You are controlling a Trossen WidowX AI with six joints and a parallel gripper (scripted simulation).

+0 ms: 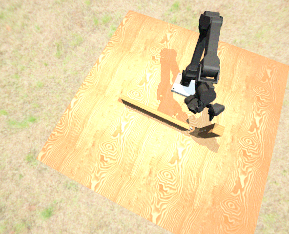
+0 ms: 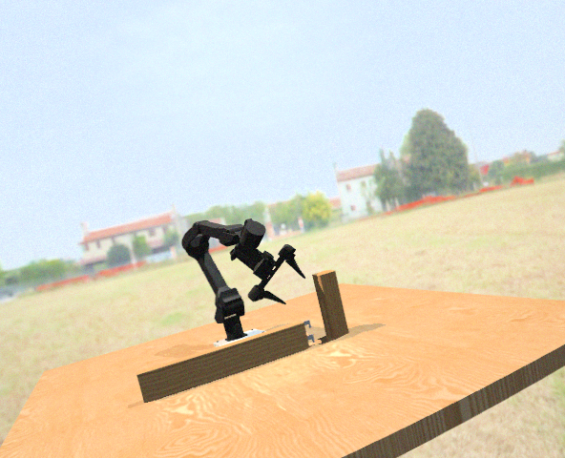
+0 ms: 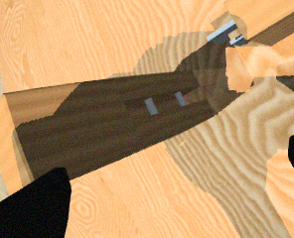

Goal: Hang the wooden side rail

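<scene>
Now: the headboard post 8 cm to the left of my gripper tip, 6 cm below it and 4 cm ahead of it.
</scene>
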